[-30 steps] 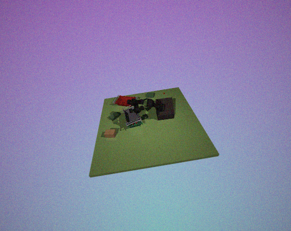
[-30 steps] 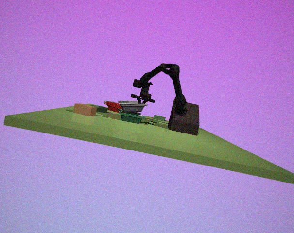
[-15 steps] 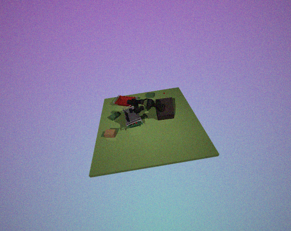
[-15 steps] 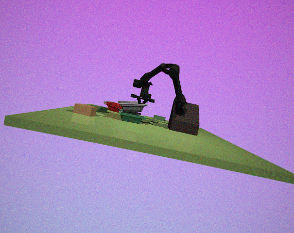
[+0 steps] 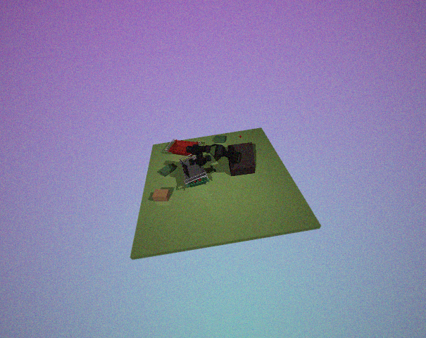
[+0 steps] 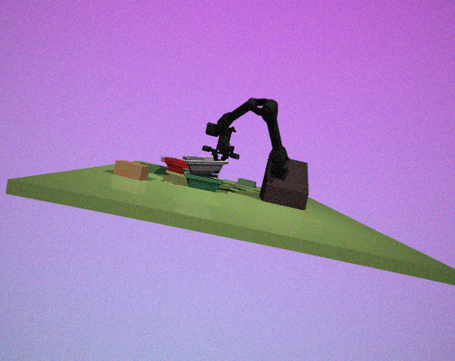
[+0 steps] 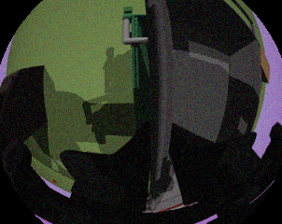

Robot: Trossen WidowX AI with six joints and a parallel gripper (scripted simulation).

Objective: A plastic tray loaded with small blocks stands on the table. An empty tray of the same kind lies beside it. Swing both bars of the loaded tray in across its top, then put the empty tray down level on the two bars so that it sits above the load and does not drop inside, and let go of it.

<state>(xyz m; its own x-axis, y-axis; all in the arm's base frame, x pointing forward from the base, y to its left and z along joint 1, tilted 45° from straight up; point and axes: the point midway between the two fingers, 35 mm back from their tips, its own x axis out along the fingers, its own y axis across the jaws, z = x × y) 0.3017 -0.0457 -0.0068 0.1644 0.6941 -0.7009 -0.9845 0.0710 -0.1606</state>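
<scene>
Now: the grey tray 80 mm ahead of my gripper tip and 20 mm above it. Also, from my gripper tip: tan block: 380 mm ahead, 160 mm to the left, 70 mm below.
</scene>
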